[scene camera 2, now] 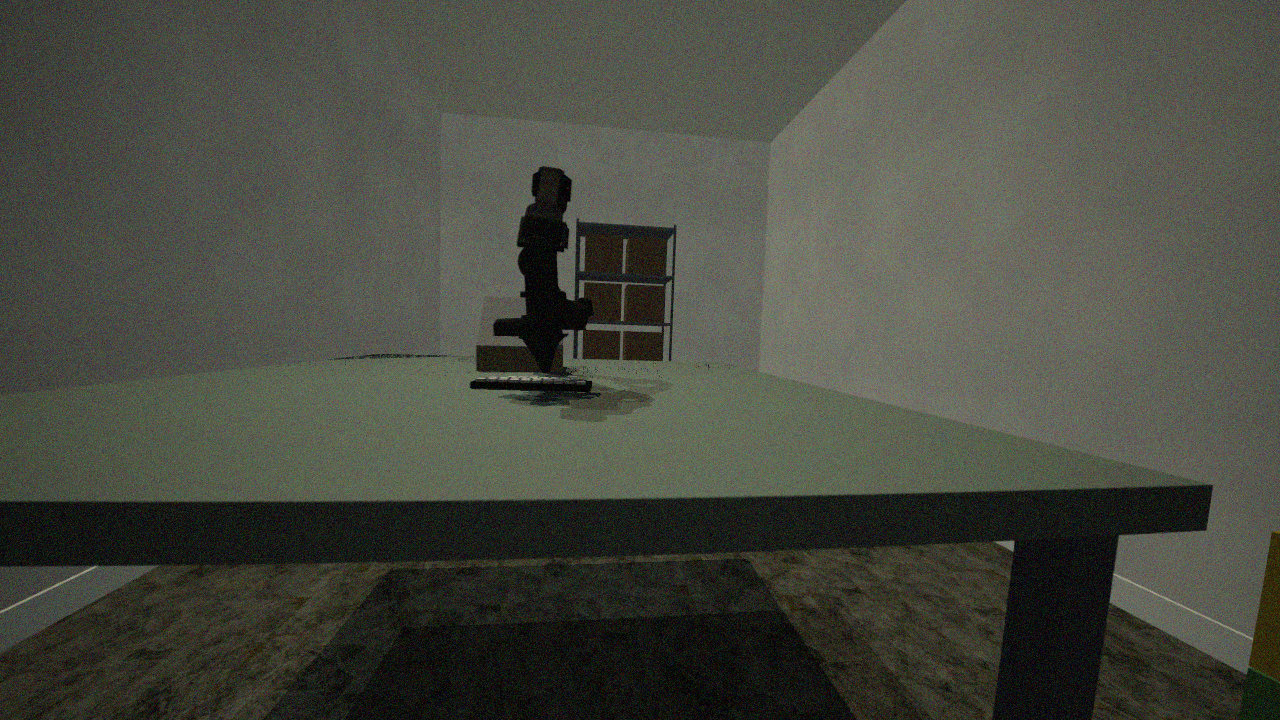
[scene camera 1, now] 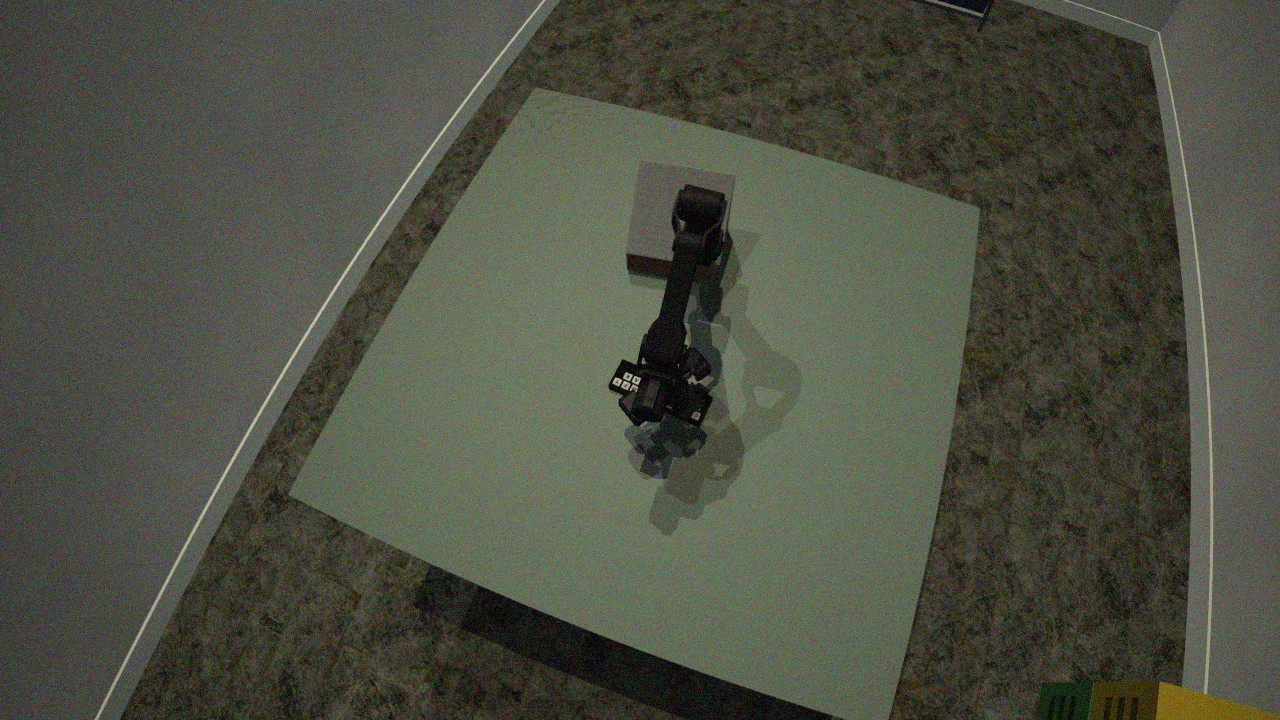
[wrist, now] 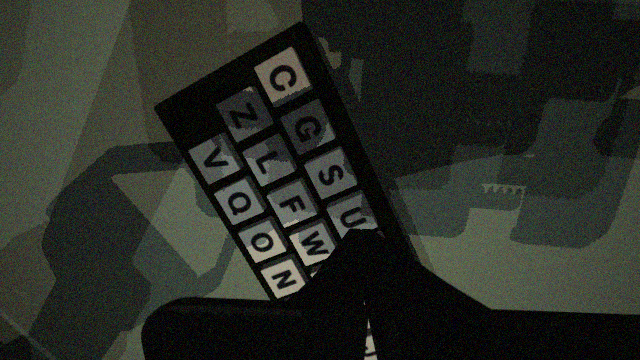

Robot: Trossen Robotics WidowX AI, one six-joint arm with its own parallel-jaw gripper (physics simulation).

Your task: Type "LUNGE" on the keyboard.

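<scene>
The keyboard is a black slab with white letter keys, lying on the table. In the wrist view the L key, the U key, the N key and the G key show. The E key does not show in the wrist view; part of the keyboard is hidden behind the fingers. My gripper is shut and empty. It points down over the keyboard, with its tips at the lower edge of the U key in the wrist view. Whether the tips touch a key I cannot tell.
The keyboard lies on the pale green table. The arm's base stands on a grey-brown block behind the keyboard. A shelf rack with brown boxes stands against the far wall. Arm shadows fall across the table.
</scene>
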